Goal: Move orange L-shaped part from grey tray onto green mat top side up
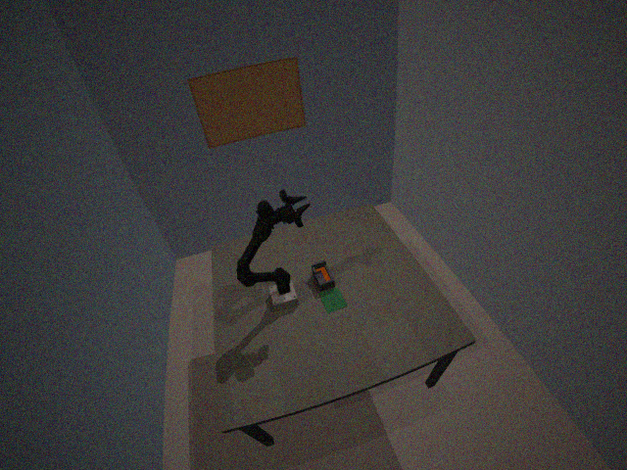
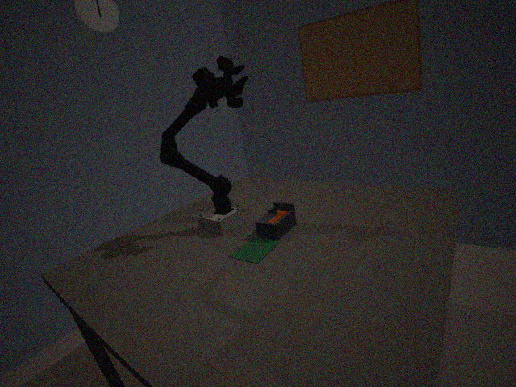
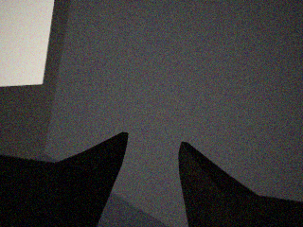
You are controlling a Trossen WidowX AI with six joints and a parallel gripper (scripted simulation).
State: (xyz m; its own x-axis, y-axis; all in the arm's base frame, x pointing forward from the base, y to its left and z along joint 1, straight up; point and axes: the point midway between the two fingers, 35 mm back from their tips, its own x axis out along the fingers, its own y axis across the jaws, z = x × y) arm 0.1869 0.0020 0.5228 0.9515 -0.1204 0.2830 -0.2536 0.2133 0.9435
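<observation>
Right now the orange L-shaped part is 30 mm ahead of my gripper tip, 20 mm to the left of it and 550 mm below it. From my gripper tip the other things lie so: green mat (20 mm ahead, 140 mm to the right, 610 mm below).
</observation>
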